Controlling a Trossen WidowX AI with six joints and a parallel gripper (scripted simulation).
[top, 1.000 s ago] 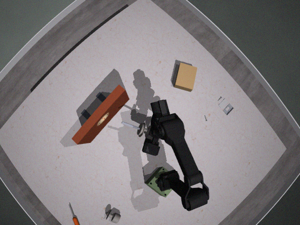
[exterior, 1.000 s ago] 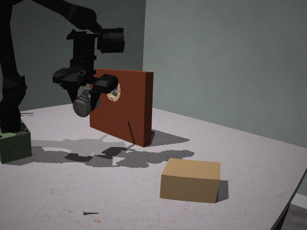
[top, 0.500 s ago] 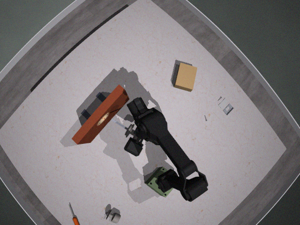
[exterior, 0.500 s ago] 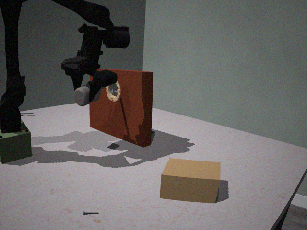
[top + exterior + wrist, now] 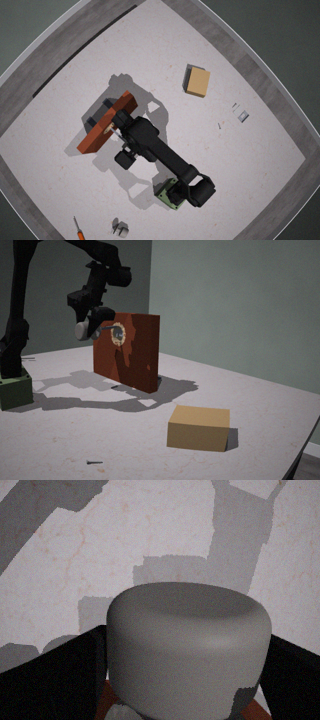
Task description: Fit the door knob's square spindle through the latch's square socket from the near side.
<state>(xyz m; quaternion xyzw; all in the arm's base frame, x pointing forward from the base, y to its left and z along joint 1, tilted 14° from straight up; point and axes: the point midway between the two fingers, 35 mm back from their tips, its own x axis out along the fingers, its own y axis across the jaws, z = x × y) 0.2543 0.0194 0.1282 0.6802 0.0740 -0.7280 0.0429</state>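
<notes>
Now: hand 15 cm short of the grey latch socket, 3 cm to the right of it and 5 cm above it. Round my hand: orange screwdriver: 15 cm behind, 56 cm to the left, 20 cm below; red-brown wooden door panel: 15 cm ahead, 3 cm to the left, 7 cm below; tan box: 6 cm ahead, 40 cm to the right, 18 cm below.
</notes>
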